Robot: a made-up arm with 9 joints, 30 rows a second.
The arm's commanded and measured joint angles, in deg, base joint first. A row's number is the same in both.
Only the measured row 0 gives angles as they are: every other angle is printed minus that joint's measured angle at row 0.
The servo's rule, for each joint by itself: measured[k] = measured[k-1] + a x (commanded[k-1-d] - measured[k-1]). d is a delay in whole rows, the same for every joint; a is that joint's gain. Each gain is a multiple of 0.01, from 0.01 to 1. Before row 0 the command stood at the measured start. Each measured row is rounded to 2 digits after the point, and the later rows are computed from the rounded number. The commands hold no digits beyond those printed.
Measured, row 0:
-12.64, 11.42, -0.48, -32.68, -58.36, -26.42, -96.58, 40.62, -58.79
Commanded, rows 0 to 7:
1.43, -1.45, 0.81, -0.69, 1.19, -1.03, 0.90, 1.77, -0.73
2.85, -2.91, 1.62, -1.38, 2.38, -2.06, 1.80, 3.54, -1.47
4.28, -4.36, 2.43, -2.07, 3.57, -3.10, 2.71, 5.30, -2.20
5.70, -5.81, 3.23, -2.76, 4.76, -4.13, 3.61, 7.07, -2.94
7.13, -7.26, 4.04, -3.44, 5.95, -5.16, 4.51, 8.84, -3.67
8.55, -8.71, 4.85, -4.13, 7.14, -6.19, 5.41, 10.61, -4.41
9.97, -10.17, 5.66, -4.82, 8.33, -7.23, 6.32, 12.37, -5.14
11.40, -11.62, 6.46, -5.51, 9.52, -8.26, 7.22, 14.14, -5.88
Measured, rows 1 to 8:
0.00, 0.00, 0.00, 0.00, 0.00, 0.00, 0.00, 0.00, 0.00
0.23, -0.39, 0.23, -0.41, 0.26, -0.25, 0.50, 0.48, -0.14
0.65, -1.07, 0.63, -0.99, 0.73, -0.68, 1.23, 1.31, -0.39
1.23, -1.96, 1.15, -1.64, 1.35, -1.26, 2.06, 2.39, -0.73
1.95, -3.00, 1.75, -2.31, 2.10, -1.95, 2.93, 3.65, -1.15
2.78, -4.15, 2.41, -2.99, 2.95, -2.72, 3.81, 5.05, -1.63
3.70, -5.38, 3.12, -3.67, 3.87, -3.55, 4.71, 6.55, -2.16
4.70, -6.67, 3.86, -4.36, 4.85, -4.43, 5.61, 8.12, -2.73
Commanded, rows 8 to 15:
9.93, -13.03, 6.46, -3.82, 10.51, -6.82, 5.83, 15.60, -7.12
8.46, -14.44, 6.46, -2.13, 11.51, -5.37, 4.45, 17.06, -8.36
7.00, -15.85, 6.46, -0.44, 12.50, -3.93, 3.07, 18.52, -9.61
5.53, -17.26, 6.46, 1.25, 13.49, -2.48, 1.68, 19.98, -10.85
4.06, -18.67, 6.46, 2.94, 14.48, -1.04, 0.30, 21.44, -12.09
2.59, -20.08, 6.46, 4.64, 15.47, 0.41, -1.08, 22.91, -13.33
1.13, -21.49, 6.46, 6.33, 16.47, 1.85, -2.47, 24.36, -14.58
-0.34, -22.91, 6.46, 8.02, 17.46, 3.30, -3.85, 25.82, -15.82
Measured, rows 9 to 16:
5.77, -8.01, 4.61, -5.05, 5.88, -5.35, 6.51, 9.75, -3.33
6.44, -9.37, 5.15, -4.31, 6.90, -5.70, 6.13, 11.33, -4.05
6.76, -10.74, 5.53, -3.00, 7.91, -5.62, 5.19, 12.88, -4.87
6.80, -12.12, 5.80, -1.46, 8.92, -5.21, 4.00, 14.40, -5.77
6.60, -13.51, 5.99, 0.17, 9.93, -4.55, 2.70, 15.91, -6.74
6.19, -14.90, 6.13, 1.83, 10.93, -3.71, 1.36, 17.40, -7.76
5.61, -16.30, 6.23, 3.52, 11.93, -2.72, -0.01, 18.89, -8.82
4.89, -17.70, 6.30, 5.21, 12.93, -1.62, -1.39, 20.37, -9.91

